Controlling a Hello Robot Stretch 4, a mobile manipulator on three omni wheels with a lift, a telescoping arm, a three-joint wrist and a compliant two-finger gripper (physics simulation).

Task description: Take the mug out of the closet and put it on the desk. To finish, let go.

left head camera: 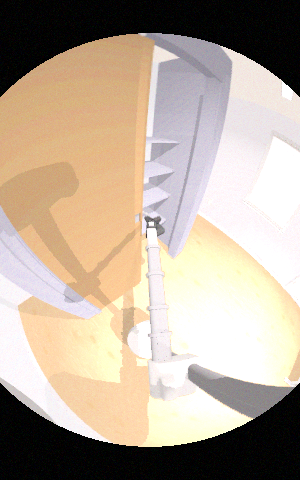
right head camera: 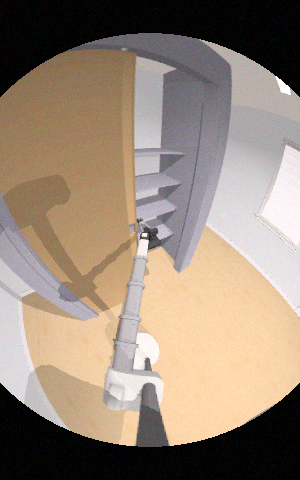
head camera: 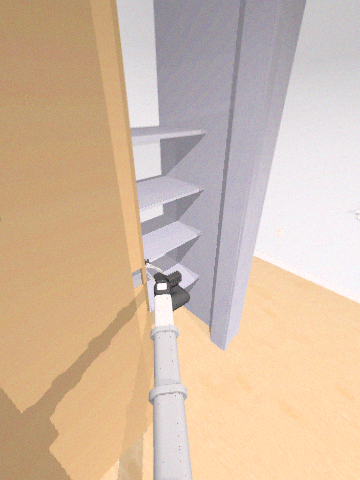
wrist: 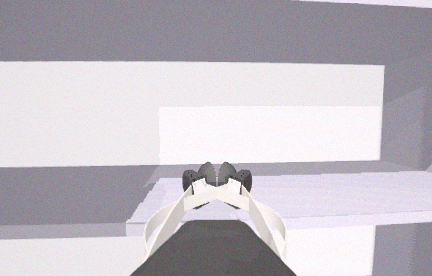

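The mug and the desk do not show clearly in any view. The closet is grey, with several pale shelves at its right side. In the wrist view a pale shelf crosses behind the fingertips, with a white back wall above it. My gripper is shut and empty, its dark fingertips together. It is at the closet opening, beside the door's edge and near the lower shelves. Whether it touches the door cannot be told.
A wooden sliding door covers the left part of the closet. The closet's right post stands close to the right of the extended arm. Wooden floor lies to the right. A window is on the right wall.
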